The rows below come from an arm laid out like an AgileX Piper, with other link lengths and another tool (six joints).
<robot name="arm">
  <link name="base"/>
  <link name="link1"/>
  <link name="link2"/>
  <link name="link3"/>
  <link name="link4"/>
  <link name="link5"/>
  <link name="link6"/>
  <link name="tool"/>
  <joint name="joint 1" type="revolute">
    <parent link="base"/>
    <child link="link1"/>
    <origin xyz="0 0 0.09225"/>
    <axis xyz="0 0 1"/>
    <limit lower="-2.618" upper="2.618"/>
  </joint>
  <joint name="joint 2" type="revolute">
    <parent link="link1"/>
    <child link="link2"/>
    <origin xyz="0 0 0"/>
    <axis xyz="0 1 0"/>
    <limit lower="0" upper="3.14"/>
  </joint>
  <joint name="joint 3" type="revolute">
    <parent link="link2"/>
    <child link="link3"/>
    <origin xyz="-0.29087 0 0.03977"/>
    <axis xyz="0 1 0"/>
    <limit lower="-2.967" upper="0"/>
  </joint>
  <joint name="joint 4" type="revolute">
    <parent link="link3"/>
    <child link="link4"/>
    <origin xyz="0.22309 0 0.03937"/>
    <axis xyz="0.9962 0 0.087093"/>
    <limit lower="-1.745" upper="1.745"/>
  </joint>
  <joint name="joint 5" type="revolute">
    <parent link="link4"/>
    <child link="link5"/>
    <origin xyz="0 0 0"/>
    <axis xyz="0 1 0"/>
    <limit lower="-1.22" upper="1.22"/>
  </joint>
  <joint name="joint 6" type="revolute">
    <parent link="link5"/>
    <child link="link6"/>
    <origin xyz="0.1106 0 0.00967"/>
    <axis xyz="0.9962 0 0.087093"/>
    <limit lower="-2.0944" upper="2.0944"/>
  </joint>
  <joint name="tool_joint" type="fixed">
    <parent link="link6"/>
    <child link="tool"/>
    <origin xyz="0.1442 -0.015 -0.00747" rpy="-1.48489 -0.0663 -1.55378"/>
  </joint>
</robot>
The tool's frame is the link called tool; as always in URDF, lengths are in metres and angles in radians.
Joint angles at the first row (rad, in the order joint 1, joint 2, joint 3, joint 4, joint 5, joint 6):
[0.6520 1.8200 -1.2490 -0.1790 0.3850 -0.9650]
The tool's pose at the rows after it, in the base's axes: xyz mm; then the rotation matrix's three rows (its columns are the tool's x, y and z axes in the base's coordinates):
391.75 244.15 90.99; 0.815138 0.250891 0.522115; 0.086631 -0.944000 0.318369; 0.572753 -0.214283 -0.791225
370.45 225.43 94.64; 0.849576 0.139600 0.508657; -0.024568 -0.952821 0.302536; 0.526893 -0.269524 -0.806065
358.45 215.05 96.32; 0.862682 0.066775 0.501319; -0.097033 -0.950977 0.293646; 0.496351 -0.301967 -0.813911
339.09 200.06 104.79; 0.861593 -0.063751 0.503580; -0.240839 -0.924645 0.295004; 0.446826 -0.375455 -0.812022
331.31 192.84 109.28; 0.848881 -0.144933 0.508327; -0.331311 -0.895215 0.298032; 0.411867 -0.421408 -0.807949
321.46 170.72 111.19; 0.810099 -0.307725 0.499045; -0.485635 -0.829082 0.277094; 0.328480 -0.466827 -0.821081
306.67 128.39 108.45; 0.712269 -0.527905 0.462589; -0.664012 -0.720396 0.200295; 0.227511 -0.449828 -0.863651
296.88 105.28 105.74; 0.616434 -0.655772 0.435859; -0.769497 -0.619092 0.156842; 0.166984 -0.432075 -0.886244
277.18 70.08 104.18; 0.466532 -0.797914 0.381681; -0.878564 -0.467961 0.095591; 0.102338 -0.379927 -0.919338
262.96 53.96 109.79; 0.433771 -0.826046 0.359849; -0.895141 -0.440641 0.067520; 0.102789 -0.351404 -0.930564
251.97 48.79 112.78; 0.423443 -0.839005 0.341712; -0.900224 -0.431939 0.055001; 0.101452 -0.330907 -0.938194
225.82 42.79 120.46; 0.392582 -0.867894 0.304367; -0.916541 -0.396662 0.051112; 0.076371 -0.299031 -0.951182
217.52 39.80 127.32; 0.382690 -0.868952 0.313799; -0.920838 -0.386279 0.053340; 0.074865 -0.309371 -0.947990
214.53 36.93 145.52; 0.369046 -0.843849 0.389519; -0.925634 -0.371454 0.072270; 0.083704 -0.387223 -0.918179
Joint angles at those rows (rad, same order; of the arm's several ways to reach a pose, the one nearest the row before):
[0.6510 1.7470 -1.1800 -0.1790 0.4210 -0.9040]
[0.6510 1.6700 -1.1190 -0.1790 0.4640 -0.7820]
[0.6510 1.6280 -1.0880 -0.1790 0.4900 -0.7040]
[0.6510 1.5450 -1.0370 -0.1750 0.5210 -0.5580]
[0.6460 1.5070 -1.0180 -0.1690 0.5340 -0.4710]
[0.6010 1.4600 -1.0040 -0.1320 0.5890 -0.3620]
[0.5150 1.4150 -1.0030 -0.1140 0.7150 -0.2260]
[0.4610 1.3970 -1.0030 -0.1070 0.7820 -0.1260]
[0.3690 1.3630 -1.0030 -0.0910 0.8950 -0.0280]
[0.3380 1.3230 -1.0030 -0.0950 0.9660 -0.0240]
[0.3380 1.2990 -1.0030 -0.0990 1.0130 -0.0130]
[0.3380 1.2380 -1.0030 -0.0840 1.1130 0.0150]
[0.3380 1.1980 -1.0020 -0.0840 1.1420 0.0230]
[0.3380 1.1150 -1.0020 -0.0920 1.1420 0.0320]

